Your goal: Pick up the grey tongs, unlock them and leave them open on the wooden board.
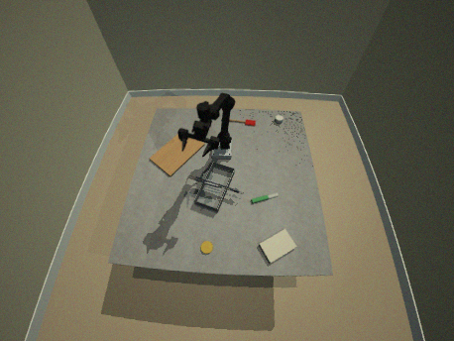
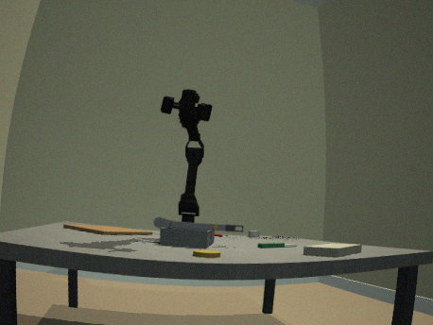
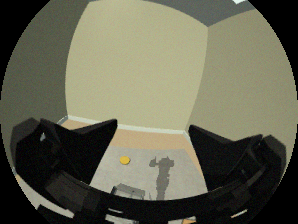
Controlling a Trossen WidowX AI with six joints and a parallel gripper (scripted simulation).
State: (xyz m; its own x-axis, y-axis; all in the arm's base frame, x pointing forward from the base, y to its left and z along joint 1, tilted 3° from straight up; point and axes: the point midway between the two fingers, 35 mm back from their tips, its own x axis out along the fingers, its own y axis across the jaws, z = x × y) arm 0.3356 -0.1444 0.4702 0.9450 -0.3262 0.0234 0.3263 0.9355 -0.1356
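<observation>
My gripper tip is 47 cm above the dark roasting tin, 8 cm past it and 7 cm to the right of it. Round my gripper tip: cream block: 48 cm below, 40 cm to the left, 34 cm ahead; wooden board: 49 cm below, 40 cm behind, 20 cm to the right; yellow disc: 49 cm below, 30 cm ahead.
</observation>
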